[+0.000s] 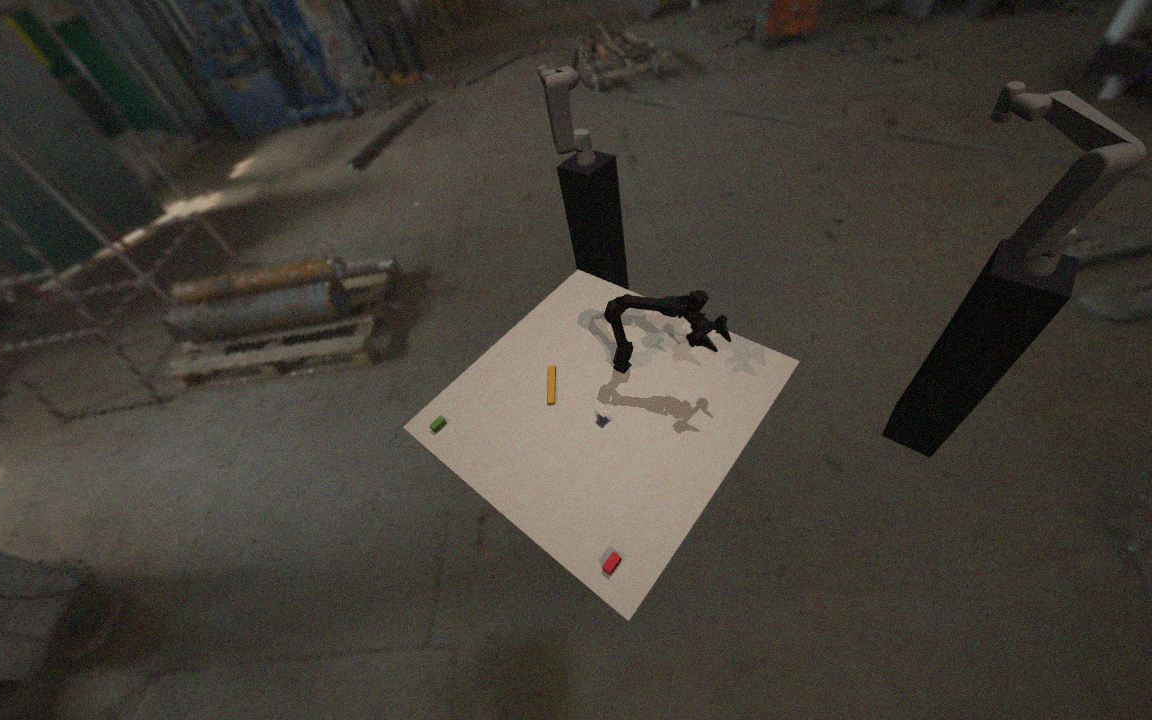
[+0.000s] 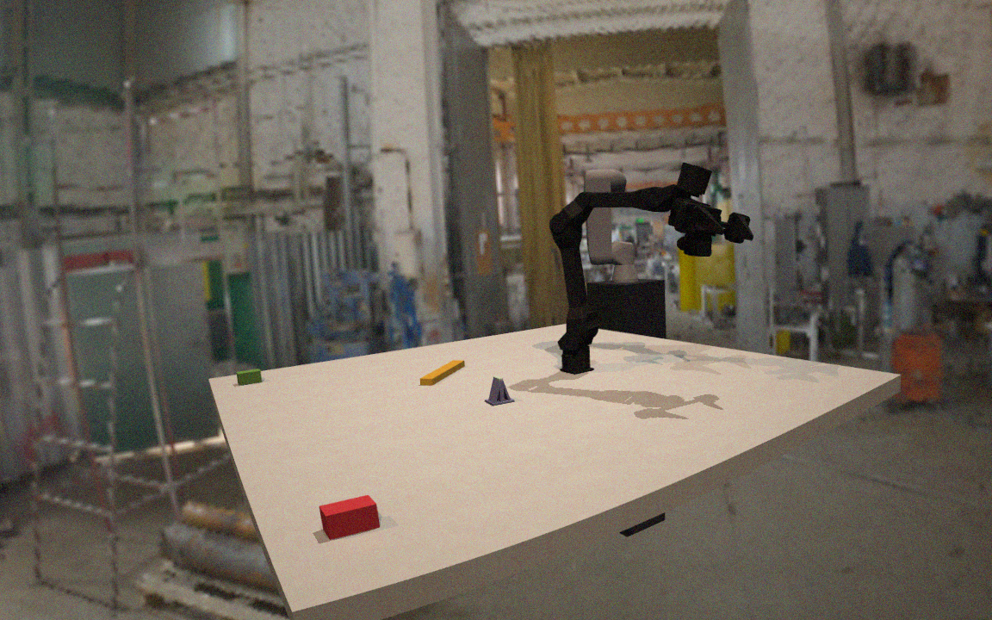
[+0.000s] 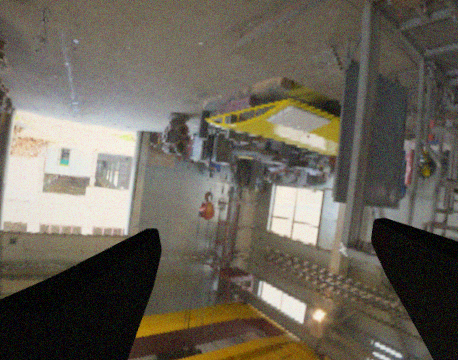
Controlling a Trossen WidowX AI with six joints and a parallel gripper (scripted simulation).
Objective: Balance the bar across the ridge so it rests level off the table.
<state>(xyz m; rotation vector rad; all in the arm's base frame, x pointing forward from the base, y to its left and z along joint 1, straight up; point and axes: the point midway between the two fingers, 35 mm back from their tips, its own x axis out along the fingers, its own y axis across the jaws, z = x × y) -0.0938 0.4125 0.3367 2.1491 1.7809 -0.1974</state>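
The bar is 360 mm ahead of my gripper tip, 650 mm to the right of it and 320 mm below it. Round my gripper tip: green block (830 mm ahead, 940 mm to the right, 310 mm below); red block (830 mm ahead, 60 mm to the left, 310 mm below).
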